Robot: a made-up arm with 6 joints. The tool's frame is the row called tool. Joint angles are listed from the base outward.
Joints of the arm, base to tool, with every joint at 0 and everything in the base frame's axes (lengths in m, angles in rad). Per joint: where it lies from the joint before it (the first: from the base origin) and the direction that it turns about. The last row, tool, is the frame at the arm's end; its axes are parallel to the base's.
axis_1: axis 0 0 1 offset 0.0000 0.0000 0.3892
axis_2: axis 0 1 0 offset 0.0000 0.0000 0.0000
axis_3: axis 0 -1 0 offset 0.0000 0.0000 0.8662
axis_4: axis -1 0 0 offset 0.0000 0.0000 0.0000
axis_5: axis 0 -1 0 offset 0.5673 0.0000 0.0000
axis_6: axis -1 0 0 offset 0.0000 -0.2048 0.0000
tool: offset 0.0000 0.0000 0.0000
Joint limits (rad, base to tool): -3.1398..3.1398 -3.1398..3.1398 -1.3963..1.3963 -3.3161..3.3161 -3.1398..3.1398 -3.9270..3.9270
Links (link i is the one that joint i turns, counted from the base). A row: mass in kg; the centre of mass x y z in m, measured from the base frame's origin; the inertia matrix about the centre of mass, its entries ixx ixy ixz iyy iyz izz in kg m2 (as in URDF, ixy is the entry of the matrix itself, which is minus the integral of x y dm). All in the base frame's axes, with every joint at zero. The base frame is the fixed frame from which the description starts. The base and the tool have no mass.
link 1: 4.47; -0.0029 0.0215 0.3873; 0.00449 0 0 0.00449 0 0.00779
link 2: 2.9; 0.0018 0.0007 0.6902; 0.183 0 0 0.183 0 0.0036
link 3: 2.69; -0.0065 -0.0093 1.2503; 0.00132 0 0 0.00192 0 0.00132
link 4: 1.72; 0.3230 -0.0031 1.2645; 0.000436 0 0 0.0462 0 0.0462
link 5: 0.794; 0.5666 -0.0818 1.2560; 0.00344 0 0 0.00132 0 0.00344
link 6: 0.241; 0.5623 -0.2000 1.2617; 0.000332 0 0 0.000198 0 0.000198
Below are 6 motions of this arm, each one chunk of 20 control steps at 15 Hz.
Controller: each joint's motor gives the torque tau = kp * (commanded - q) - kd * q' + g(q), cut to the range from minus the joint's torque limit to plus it. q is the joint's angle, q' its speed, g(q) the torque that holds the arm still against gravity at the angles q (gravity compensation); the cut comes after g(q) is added. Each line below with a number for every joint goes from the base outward.
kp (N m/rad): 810 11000 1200 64 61 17
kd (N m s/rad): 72 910 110 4.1 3.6 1.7
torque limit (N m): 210 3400 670 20 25 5.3
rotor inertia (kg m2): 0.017 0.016 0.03 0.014 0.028 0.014
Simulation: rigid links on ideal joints. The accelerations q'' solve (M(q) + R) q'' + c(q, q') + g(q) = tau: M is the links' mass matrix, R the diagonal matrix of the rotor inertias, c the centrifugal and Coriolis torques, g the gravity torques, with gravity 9.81 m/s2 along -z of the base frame. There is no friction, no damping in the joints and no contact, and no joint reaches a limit. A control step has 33 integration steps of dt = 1/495 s. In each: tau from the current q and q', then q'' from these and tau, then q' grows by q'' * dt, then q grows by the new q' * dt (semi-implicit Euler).
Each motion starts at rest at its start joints. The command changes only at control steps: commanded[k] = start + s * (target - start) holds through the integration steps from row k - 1 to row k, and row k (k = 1, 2, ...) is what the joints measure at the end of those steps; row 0 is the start. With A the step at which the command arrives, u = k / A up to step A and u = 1 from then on. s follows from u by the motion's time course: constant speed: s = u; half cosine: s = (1 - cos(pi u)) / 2; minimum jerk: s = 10 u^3 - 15 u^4 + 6 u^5; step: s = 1 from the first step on.
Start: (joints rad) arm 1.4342 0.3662 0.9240 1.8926 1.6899 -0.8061
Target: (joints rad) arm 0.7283 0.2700 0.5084 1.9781 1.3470 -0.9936
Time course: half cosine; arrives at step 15
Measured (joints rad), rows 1 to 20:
1: 1.4307 0.3656 0.9216 1.8937 1.6873 -0.8071
2: 1.4175 0.3636 0.9135 1.8964 1.6789 -0.8105
3: 1.3917 0.3599 0.8983 1.9003 1.6638 -0.8171
4: 1.3529 0.3546 0.8758 1.9053 1.6425 -0.8269
5: 1.3025 0.3477 0.8467 1.9115 1.6158 -0.8397
6: 1.2424 0.3396 0.8120 1.9185 1.5849 -0.8551
7: 1.1754 0.3306 0.7732 1.9263 1.5510 -0.8723
8: 1.1042 0.3210 0.7320 1.9345 1.5157 -0.8908
9: 1.0321 0.3113 0.6901 1.9426 1.4806 -0.9096
10: 0.9621 0.3018 0.6493 1.9504 1.4471 -0.9280
11: 0.8974 0.2931 0.6115 1.9576 1.4167 -0.9451
12: 0.8407 0.2854 0.5783 1.9637 1.3908 -0.9603
13: 0.7946 0.2792 0.5511 1.9687 1.3704 -0.9729
14: 0.7611 0.2747 0.5311 1.9722 1.3566 -0.9822
15: 0.7415 0.2721 0.5192 1.9742 1.3498 -0.9880
16: 0.7331 0.2709 0.5135 1.9755 1.3478 -0.9908
17: 0.7300 0.2704 0.5108 1.9768 1.3472 -0.9923
18: 0.7289 0.2702 0.5095 1.9775 1.3471 -0.9929
19: 0.7285 0.2701 0.5089 1.9779 1.3470 -0.9933
20: 0.7284 0.2700 0.5087 1.9780 1.3470 -0.9934

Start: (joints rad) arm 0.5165 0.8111 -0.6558 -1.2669 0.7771 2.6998
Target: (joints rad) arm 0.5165 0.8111 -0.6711 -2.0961 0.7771 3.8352
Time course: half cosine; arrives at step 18
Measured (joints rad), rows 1 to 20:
1: 0.5165 0.8111 -0.6559 -1.2710 0.7771 2.7039
2: 0.5164 0.8111 -0.6561 -1.2847 0.7771 2.7184
3: 0.5164 0.8111 -0.6565 -1.3096 0.7771 2.7463
4: 0.5164 0.8111 -0.6571 -1.3455 0.7771 2.7885
5: 0.5164 0.8111 -0.6578 -1.3915 0.7771 2.8445
6: 0.5164 0.8111 -0.6588 -1.4464 0.7771 2.9130
7: 0.5165 0.8111 -0.6599 -1.5084 0.7771 2.9920
8: 0.5165 0.8111 -0.6611 -1.5756 0.7771 3.0793
9: 0.5165 0.8111 -0.6624 -1.6460 0.7771 3.1723
10: 0.5166 0.8111 -0.6636 -1.7176 0.7771 3.2682
11: 0.5166 0.8111 -0.6649 -1.7880 0.7771 3.3641
12: 0.5166 0.8111 -0.6662 -1.8552 0.7771 3.4570
13: 0.5167 0.8111 -0.6673 -1.9171 0.7771 3.5441
14: 0.5167 0.8111 -0.6683 -1.9719 0.7771 3.6228
15: 0.5167 0.8111 -0.6692 -2.0178 0.7771 3.6908
16: 0.5167 0.8111 -0.6699 -2.0535 0.7771 3.7459
17: 0.5167 0.8111 -0.6705 -2.0779 0.7771 3.7864
18: 0.5167 0.8111 -0.6708 -2.0903 0.7771 3.8112
19: 0.5166 0.8111 -0.6709 -2.0943 0.7771 3.8236
20: 0.5166 0.8111 -0.6710 -2.0956 0.7771 3.8296

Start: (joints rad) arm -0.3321 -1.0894 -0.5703 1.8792 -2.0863 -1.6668
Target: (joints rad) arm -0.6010 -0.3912 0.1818 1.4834 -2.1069 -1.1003
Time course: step
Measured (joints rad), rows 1 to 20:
1: -0.4586 -0.7123 -0.1754 1.6342 -2.0996 -1.4068
2: -0.5558 -0.5292 0.0106 1.5384 -2.1054 -1.2481
3: -0.5825 -0.4502 0.0981 1.5012 -2.1067 -1.1715
4: -0.5929 -0.4164 0.1408 1.4889 -2.1069 -1.1346
5: -0.5974 -0.4020 0.1617 1.4851 -2.1069 -1.1169
6: -0.5994 -0.3958 0.1720 1.4839 -2.1069 -1.1083
7: -0.6003 -0.3932 0.1771 1.4835 -2.1069 -1.1042
8: -0.6007 -0.3921 0.1795 1.4834 -2.1069 -1.1022
9: -0.6008 -0.3916 0.1807 1.4834 -2.1069 -1.1012
10: -0.6009 -0.3914 0.1813 1.4834 -2.1069 -1.1007
11: -0.6010 -0.3913 0.1816 1.4834 -2.1069 -1.1005
12: -0.6010 -0.3912 0.1817 1.4834 -2.1069 -1.1004
13: -0.6010 -0.3912 0.1817 1.4834 -2.1069 -1.1004
14: -0.6010 -0.3912 0.1818 1.4834 -2.1069 -1.1003
15: -0.6010 -0.3912 0.1818 1.4834 -2.1069 -1.1003
16: -0.6010 -0.3912 0.1818 1.4834 -2.1069 -1.1003
17: -0.6010 -0.3912 0.1818 1.4834 -2.1069 -1.1003
18: -0.6010 -0.3912 0.1818 1.4834 -2.1069 -1.1003
19: -0.6010 -0.3912 0.1818 1.4834 -2.1069 -1.1003
20: -0.6010 -0.3912 0.1818 1.4834 -2.1069 -1.1003

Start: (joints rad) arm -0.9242 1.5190 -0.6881 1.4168 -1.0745 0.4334
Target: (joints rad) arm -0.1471 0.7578 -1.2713 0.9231 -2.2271 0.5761
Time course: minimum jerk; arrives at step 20
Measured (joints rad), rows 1 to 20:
1: -0.9239 1.5185 -0.6884 1.4164 -1.0754 0.4335
2: -0.9217 1.5152 -0.6908 1.4135 -1.0816 0.4340
3: -0.9145 1.5060 -0.6975 1.4061 -1.0979 0.4355
4: -0.8992 1.4887 -0.7101 1.3930 -1.1279 0.4385
5: -0.8737 1.4616 -0.7300 1.3735 -1.1737 0.4432
6: -0.8368 1.4243 -0.7576 1.3474 -1.2354 0.4498
7: -0.7889 1.3771 -0.7928 1.3152 -1.3121 0.4583
8: -0.7311 1.3212 -0.8346 1.2779 -1.4015 0.4684
9: -0.6653 1.2585 -0.8818 1.2365 -1.5005 0.4799
10: -0.5942 1.1912 -0.9328 1.1927 -1.6055 0.4923
11: -0.5207 1.1219 -0.9856 1.1479 -1.7121 0.5051
12: -0.4481 1.0533 -1.0382 1.1040 -1.8164 0.5180
13: -0.3794 0.9880 -1.0885 1.0625 -1.9141 0.5303
14: -0.3175 0.9286 -1.1347 1.0248 -2.0017 0.5417
15: -0.2644 0.8770 -1.1750 0.9924 -2.0761 0.5516
16: -0.2215 0.8348 -1.2082 0.9663 -2.1353 0.5598
17: -0.1894 0.8029 -1.2336 0.9469 -2.1784 0.5662
18: -0.1678 0.7812 -1.2511 0.9343 -2.2058 0.5706
19: -0.1554 0.7685 -1.2617 0.9275 -2.2200 0.5734
20: -0.1498 0.7625 -1.2670 0.9247 -2.2251 0.5748

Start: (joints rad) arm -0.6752 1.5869 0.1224 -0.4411 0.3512 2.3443
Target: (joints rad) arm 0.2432 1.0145 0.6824 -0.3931 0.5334 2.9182
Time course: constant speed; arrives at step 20
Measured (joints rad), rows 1 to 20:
1: -0.6629 1.5712 0.1363 -0.4403 0.3574 2.3581
2: -0.6313 1.5479 0.1584 -0.4359 0.3658 2.3796
3: -0.5865 1.5216 0.1840 -0.4318 0.3747 2.4047
4: -0.5365 1.4939 0.2111 -0.4285 0.3837 2.4316
5: -0.4864 1.4657 0.2387 -0.4257 0.3928 2.4594
6: -0.4380 1.4372 0.2666 -0.4232 0.4020 2.4876
7: -0.3913 1.4087 0.2945 -0.4208 0.4111 2.5161
8: -0.3455 1.3801 0.3225 -0.4183 0.4202 2.5447
9: -0.2999 1.3515 0.3505 -0.4158 0.4293 2.5733
10: -0.2543 1.3228 0.3785 -0.4134 0.4384 2.6020
11: -0.2084 1.2942 0.4065 -0.4110 0.4475 2.6307
12: -0.1624 1.2656 0.4345 -0.4086 0.4566 2.6594
13: -0.1163 1.2370 0.4625 -0.4062 0.4657 2.6881
14: -0.0702 1.2084 0.4905 -0.4038 0.4748 2.7168
15: -0.0240 1.1797 0.5185 -0.4014 0.4840 2.7455
16: 0.0221 1.1511 0.5465 -0.3990 0.4931 2.7742
17: 0.0681 1.1225 0.5745 -0.3966 0.5022 2.8029
18: 0.1142 1.0939 0.6025 -0.3943 0.5113 2.8316
19: 0.1603 1.0653 0.6305 -0.3919 0.5204 2.8603
20: 0.2064 1.0366 0.6585 -0.3896 0.5295 2.8889

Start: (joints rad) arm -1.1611 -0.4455 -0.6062 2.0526 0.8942 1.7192
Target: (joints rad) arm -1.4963 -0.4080 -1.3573 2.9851 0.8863 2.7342
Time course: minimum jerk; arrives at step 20
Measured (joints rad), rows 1 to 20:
1: -1.1613 -0.4455 -0.6066 2.0533 0.8942 1.7198
2: -1.1627 -0.4453 -0.6097 2.0580 0.8942 1.7237
3: -1.1666 -0.4449 -0.6183 2.0707 0.8940 1.7346
4: -1.1740 -0.4440 -0.6346 2.0944 0.8938 1.7557
5: -1.1856 -0.4427 -0.6603 2.1307 0.8935 1.7892
6: -1.2017 -0.4408 -0.6960 2.1800 0.8931 1.8360
7: -1.2221 -0.4385 -0.7414 2.2415 0.8926 1.8959
8: -1.2465 -0.4357 -0.7954 2.3134 0.8920 1.9676
9: -1.2738 -0.4327 -0.8564 2.3933 0.8913 2.0488
10: -1.3033 -0.4293 -0.9221 2.4782 0.8906 2.1367
11: -1.3337 -0.4259 -0.9901 2.5647 0.8899 2.2280
12: -1.3639 -0.4226 -1.0577 2.6494 0.8892 2.3192
13: -1.3927 -0.4194 -1.1223 2.7290 0.8886 2.4067
14: -1.4190 -0.4165 -1.1815 2.8006 0.8880 2.4872
15: -1.4419 -0.4140 -1.2331 2.8615 0.8875 2.5579
16: -1.4607 -0.4119 -1.2756 2.9100 0.8870 2.6166
17: -1.4751 -0.4103 -1.3082 2.9455 0.8867 2.6620
18: -1.4850 -0.4092 -1.3308 2.9682 0.8865 2.6940
19: -1.4909 -0.4086 -1.3444 2.9800 0.8864 2.7138
20: -1.4938 -0.4083 -1.3513 2.9842 0.8864 2.7243

